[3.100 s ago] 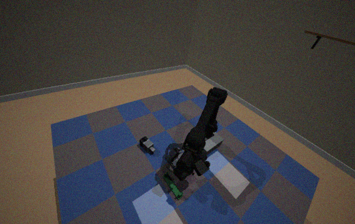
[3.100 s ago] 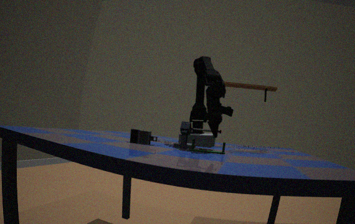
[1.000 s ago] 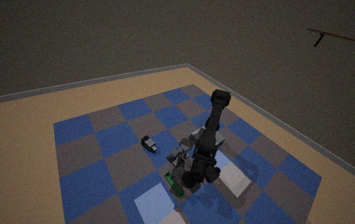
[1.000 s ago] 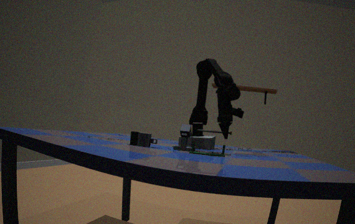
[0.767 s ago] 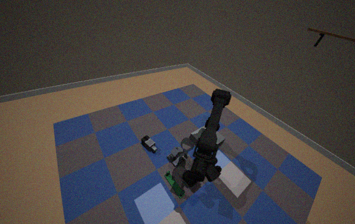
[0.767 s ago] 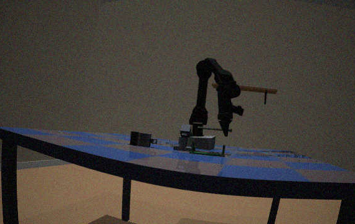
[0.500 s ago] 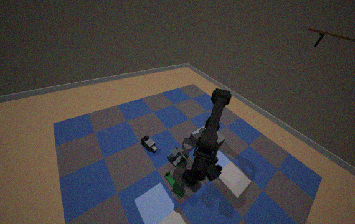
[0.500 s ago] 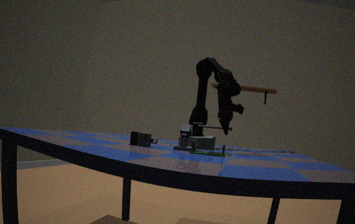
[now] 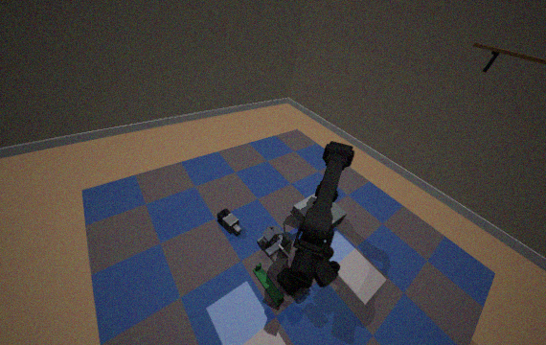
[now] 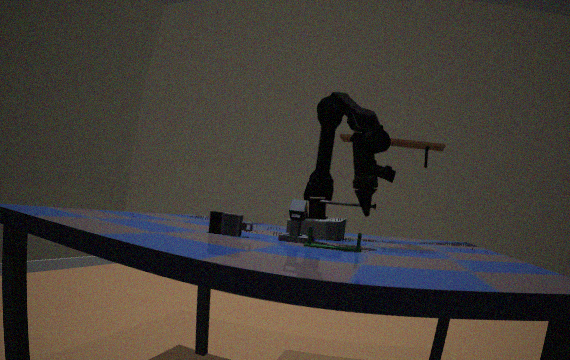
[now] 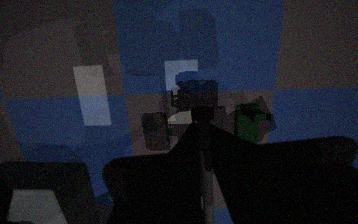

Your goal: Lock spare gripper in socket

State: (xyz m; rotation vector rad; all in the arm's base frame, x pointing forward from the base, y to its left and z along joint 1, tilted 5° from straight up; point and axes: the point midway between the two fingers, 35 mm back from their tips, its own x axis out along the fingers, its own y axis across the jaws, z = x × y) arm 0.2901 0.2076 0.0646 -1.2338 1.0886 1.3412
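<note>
The green rack lies 80 mm ahead of my gripper tip, 60 mm to the right of it and 60 mm below it. Also, from my gripper tip: socket (190 mm to the right, 30 mm below, 10 mm behind); spare gripper (330 mm to the right, 100 mm ahead, 60 mm below).
</note>
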